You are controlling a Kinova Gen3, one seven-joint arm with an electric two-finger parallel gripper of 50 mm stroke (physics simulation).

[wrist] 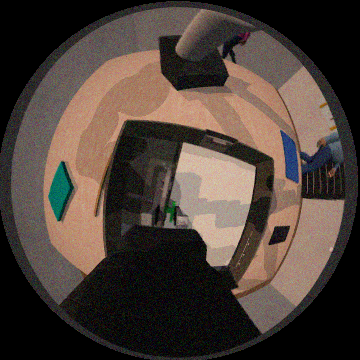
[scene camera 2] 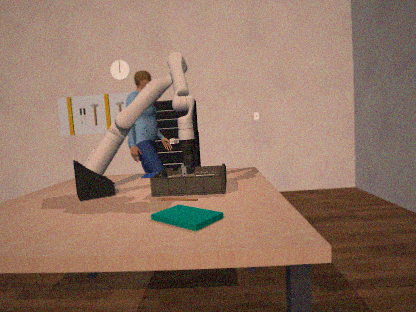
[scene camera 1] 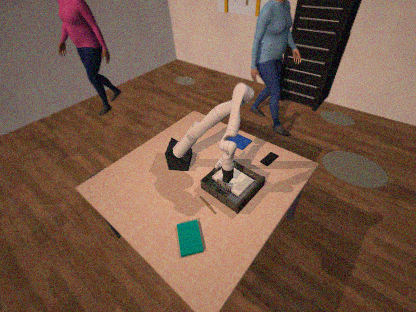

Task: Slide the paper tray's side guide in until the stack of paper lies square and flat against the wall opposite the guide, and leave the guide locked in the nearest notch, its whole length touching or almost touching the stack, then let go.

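Seen in the pictures: gripper, between the fingertips: (wrist: pixel 166 211) (scene camera 1: pixel 224 184); arm's base, origin of its link: (wrist: pixel 189 51) (scene camera 2: pixel 93 171) (scene camera 1: pixel 178 153).
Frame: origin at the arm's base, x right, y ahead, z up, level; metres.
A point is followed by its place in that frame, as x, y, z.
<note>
The dark paper tray (scene camera 1: pixel 220 196) @[-0.060, 0.482, -0.059] (scene camera 2: pixel 187 186) @[-0.054, 0.464, -0.079] (wrist: pixel 116 192) @[-0.048, 0.428, -0.068] stands on the table. The white stack of paper (scene camera 1: pixel 243 185) @[-0.250, 0.485, -0.076] (wrist: pixel 227 192) @[-0.237, 0.336, -0.076] lies in it, on the right side in the wrist view. The grey side guide (wrist: pixel 163 182) @[-0.117, 0.372, -0.097] stands along the stack's left edge there; any narrow gap is too dark and grainy to tell. A green latch part (wrist: pixel 171 210) @[-0.150, 0.402, -0.038] of the guide shows between the fingertips. My gripper (scene camera 1: pixel 227 183) @[-0.145, 0.412, -0.060] (scene camera 2: pixel 185 172) @[-0.145, 0.412, -0.060] (wrist: pixel 166 211) @[-0.145, 0.412, -0.060] points down inside the tray and is shut on the side guide at this latch. The guide's near end and its notch are hidden.
A thin brown stick (scene camera 1: pixel 208 204) @[0.026, 0.464, -0.112] (scene camera 2: pixel 179 199) @[0.029, 0.463, -0.115] (wrist: pixel 102 187) @[0.023, 0.455, -0.114] lies beside the tray. A green book (scene camera 1: pixel 190 238) @[0.240, 0.604, -0.101] (scene camera 2: pixel 187 217) @[0.277, 0.611, -0.101] (wrist: pixel 60 191) @[0.203, 0.566, -0.101] lies farther out. A blue flat thing (scene camera 1: pixel 241 141) @[-0.562, 0.073, -0.111] (wrist: pixel 289 156) @[-0.517, 0.057, -0.111] and a black flat thing (scene camera 1: pixel 269 159) @[-0.601, 0.375, -0.111] (wrist: pixel 279 235) @[-0.596, 0.372, -0.111] lie on the opposite side.
</note>
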